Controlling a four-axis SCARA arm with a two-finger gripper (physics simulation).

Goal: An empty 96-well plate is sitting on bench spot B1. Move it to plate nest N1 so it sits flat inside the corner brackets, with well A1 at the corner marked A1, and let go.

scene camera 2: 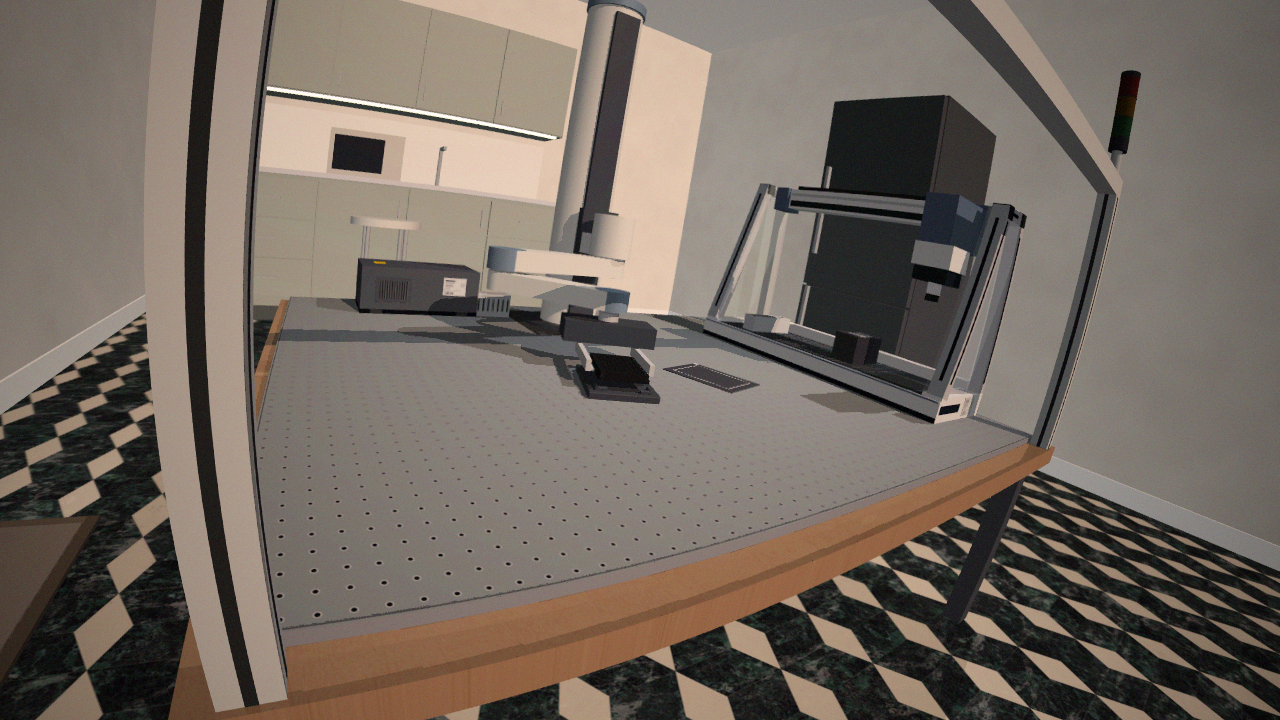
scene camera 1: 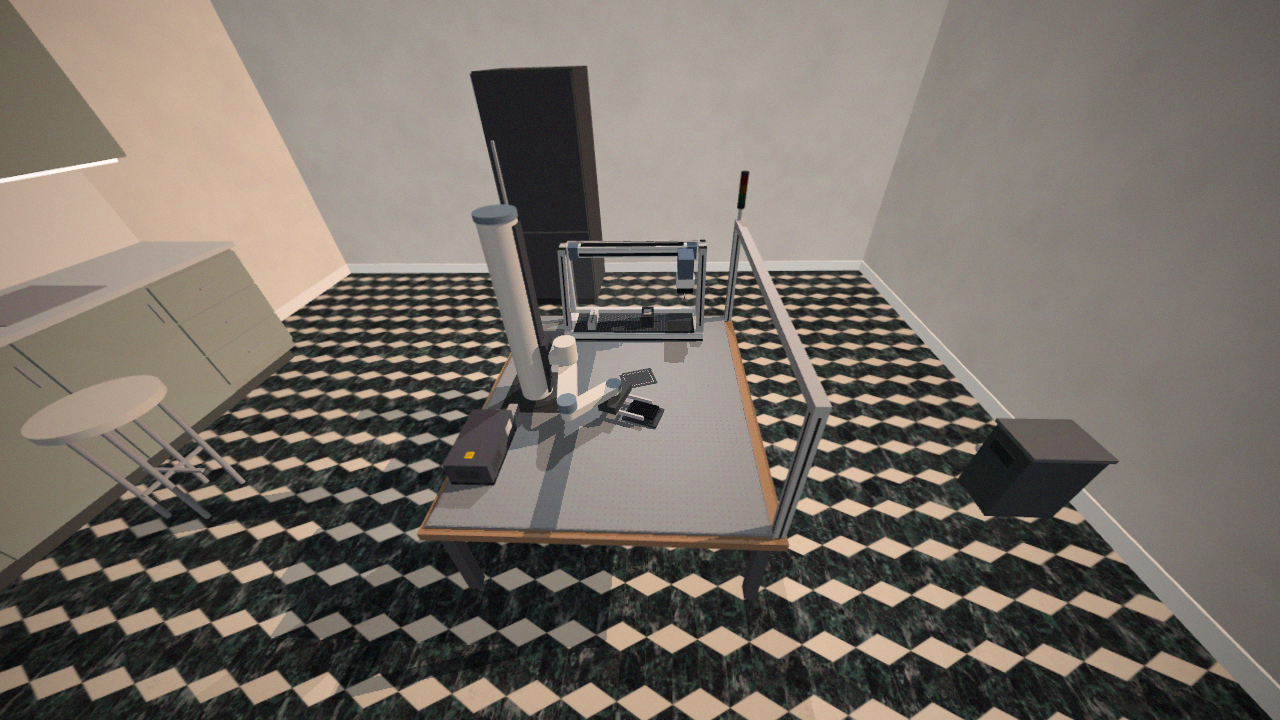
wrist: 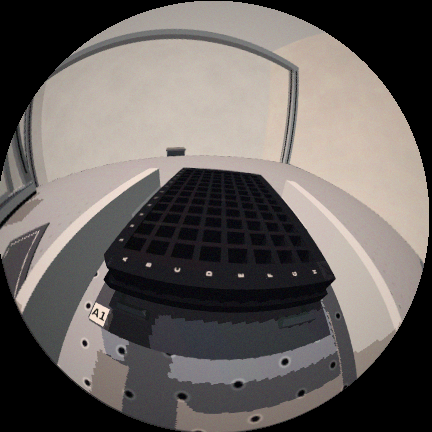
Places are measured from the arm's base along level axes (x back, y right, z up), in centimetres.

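Pixels of known places: gripper, fingertip midpoint: [scene camera 2: 620, 368] [scene camera 1: 647, 410] [wrist: 222, 182]; arm's base at its link origin: [scene camera 1: 538, 393].
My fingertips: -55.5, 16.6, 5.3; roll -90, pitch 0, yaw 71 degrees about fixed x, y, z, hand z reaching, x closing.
Ahead of a thing's pixels: the offset from my fingertips to its top centre, as dx, dy, dz. "spot": to the spot under its first point.
The black 96-well plate {+2.3, -0.8, +0.2} [scene camera 1: 643, 410] [scene camera 2: 620, 369] [wrist: 215, 220] is level between the two pale fingers of my gripper [scene camera 1: 647, 408] [scene camera 2: 617, 361] [wrist: 222, 182], which is shut on its long sides. The plate is low over the dark plate nest N1 {+2.2, -0.8, -2.2} [scene camera 1: 657, 421] [scene camera 2: 617, 394] [wrist: 131, 330]. I cannot tell whether it touches the nest. In the wrist view, the plate's row letters A to H run along its near edge, with A at the left, the same side as the nest's A1 tag {spot: +7.6, -8.4, -2.8} [wrist: 99, 314]. The plate hides most of the nest and its far brackets.
The dark outlined bench spot B1 {spot: +5.3, -27.7, -3.8} [scene camera 1: 639, 377] [scene camera 2: 711, 377] [wrist: 22, 250] lies beside the nest, toward the gantry machine [scene camera 1: 633, 336] [scene camera 2: 836, 376]. A dark control box {spot: +65.0, +29.6, +7.5} [scene camera 1: 479, 447] [scene camera 2: 416, 286] stands near the arm's column [scene camera 1: 513, 304] [scene camera 2: 590, 134]. A frame rail [scene camera 1: 778, 308] runs along one table side.
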